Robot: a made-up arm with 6 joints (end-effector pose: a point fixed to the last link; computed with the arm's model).
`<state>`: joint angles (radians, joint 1 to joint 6).
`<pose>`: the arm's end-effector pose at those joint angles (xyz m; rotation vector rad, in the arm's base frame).
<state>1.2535 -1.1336 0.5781 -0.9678 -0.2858 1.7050</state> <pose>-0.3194 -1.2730 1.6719 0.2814 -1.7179 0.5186</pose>
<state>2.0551 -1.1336 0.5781 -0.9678 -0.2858 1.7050</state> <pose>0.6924 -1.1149 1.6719 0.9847 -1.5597 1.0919</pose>
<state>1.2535 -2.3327 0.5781 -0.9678 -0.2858 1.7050</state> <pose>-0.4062 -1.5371 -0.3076 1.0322 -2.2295 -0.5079</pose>
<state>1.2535 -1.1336 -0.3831 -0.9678 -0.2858 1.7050</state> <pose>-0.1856 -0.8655 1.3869 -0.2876 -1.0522 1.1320</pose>
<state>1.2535 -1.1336 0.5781 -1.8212 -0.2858 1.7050</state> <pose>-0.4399 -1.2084 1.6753 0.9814 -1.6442 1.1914</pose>
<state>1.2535 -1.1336 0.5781 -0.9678 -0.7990 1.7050</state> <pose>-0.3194 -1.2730 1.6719 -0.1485 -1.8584 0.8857</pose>
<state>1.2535 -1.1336 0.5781 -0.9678 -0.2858 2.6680</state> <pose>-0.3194 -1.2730 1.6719 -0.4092 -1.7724 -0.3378</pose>
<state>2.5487 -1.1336 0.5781 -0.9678 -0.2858 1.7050</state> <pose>1.1380 -0.6538 1.6719 1.4142 -1.3464 1.4230</pose>
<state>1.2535 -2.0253 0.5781 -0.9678 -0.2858 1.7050</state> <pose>-0.4572 -1.6925 0.2095 0.8379 -2.1399 -0.2170</pose>
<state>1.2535 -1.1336 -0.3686 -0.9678 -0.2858 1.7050</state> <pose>-0.1869 -0.8693 1.3939 -0.2794 -1.0636 1.1241</pose>
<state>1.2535 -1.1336 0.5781 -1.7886 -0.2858 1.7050</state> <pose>-0.4346 -1.2089 1.6754 0.9543 -1.6517 1.1660</pose>
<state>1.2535 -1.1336 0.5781 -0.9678 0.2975 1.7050</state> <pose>-0.3194 -1.2730 1.6719 0.7196 -1.4708 0.1009</pose>
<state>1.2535 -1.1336 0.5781 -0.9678 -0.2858 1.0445</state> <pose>-0.3194 -1.2730 1.6719 0.7481 -1.5016 1.0799</pose>
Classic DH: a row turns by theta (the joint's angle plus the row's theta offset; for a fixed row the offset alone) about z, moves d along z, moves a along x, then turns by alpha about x. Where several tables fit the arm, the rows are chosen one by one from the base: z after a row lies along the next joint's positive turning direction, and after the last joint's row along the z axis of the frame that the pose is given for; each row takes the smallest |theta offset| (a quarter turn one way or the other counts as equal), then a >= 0, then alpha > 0; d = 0 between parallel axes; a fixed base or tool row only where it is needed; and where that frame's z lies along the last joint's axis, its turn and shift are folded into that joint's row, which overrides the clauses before.
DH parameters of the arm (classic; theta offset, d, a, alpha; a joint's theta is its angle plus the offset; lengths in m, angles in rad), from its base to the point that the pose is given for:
joint 1: 0 0.4788 0 -1.5708
joint 2: -1.5708 0 1.51 3.1416
joint 3: 0 0 0 -1.5708
joint 4: 0 -0.54 0 1.5708
joint 5: 0 0.1652 0 -1.5708
joint 6: 1.5708 0 0 1.5708
tool (fixed): -1.5708 0 0 0

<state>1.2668 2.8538 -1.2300 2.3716 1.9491 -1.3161</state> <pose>-0.1078 0.0527 -0.5999 -1.2911 -2.0533 0.9053</pose>
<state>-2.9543 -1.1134 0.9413 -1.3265 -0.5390 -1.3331</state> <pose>1.4311 0.3119 1.6982 -0.0290 -1.0359 -0.5739</pose>
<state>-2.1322 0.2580 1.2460 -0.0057 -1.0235 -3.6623</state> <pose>-0.5036 -0.4904 2.3892 -1.3430 2.4444 -0.6295</pose>
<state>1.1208 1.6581 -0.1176 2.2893 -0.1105 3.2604</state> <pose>0.5615 1.4125 -0.2069 -0.4332 1.5580 0.1876</pose>
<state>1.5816 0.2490 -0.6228 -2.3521 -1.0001 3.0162</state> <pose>-0.1231 0.6285 1.4534 -0.2274 -0.3703 2.2006</pose>
